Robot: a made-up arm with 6 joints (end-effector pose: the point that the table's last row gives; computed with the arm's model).
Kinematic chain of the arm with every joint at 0, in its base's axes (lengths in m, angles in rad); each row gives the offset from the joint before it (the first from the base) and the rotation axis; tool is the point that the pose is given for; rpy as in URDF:
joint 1: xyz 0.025 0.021 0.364 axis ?
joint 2: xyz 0 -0.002 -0.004 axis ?
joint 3: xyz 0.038 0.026 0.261 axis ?
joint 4: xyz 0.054 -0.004 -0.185 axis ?
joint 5: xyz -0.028 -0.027 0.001 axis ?
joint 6: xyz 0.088 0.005 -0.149 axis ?
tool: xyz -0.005 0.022 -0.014 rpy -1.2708 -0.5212 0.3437
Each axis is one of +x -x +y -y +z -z.
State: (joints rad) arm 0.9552 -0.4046 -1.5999 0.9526 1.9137 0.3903
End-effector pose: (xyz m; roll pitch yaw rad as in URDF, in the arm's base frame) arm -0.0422 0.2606 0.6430 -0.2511 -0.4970 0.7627
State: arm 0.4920 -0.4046 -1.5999 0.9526 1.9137 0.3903
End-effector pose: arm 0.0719 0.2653 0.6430 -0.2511 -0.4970 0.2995
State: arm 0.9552 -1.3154 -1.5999 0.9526 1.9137 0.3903
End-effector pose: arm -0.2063 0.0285 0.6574 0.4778 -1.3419 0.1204
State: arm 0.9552 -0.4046 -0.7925 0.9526 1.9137 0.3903
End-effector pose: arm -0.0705 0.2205 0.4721 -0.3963 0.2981 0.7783
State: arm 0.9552 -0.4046 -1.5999 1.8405 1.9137 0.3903
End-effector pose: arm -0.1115 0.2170 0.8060 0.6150 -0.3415 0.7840
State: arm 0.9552 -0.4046 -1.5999 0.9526 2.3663 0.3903
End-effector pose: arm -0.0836 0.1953 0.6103 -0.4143 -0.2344 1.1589
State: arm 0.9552 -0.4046 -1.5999 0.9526 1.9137 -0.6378
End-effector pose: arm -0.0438 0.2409 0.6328 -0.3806 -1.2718 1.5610
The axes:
joint 1: +z
joint 2: +y
joint 3: +y
joint 4: -z
joint 5: +y
joint 6: -z

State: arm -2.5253 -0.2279 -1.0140 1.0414 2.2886 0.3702
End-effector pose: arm 0.0611 -0.2011 0.5264 -0.1789 0.4431 -2.3508
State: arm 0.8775 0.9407 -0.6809 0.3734 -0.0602 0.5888
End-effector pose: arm 0.2030 0.2208 0.1212 -1.4154 -0.3632 0.3240
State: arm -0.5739 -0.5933 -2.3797 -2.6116 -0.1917 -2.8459
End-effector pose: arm 0.0303 0.1400 0.9207 1.8007 0.1798 3.0335
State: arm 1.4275 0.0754 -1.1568 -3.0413 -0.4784 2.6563
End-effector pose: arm -0.0087 0.2972 0.4149 -1.8978 -0.9199 2.6115
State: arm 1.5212 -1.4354 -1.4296 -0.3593 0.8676 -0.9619
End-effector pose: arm 0.0500 -0.0993 0.7487 2.9823 0.0888 -2.9562
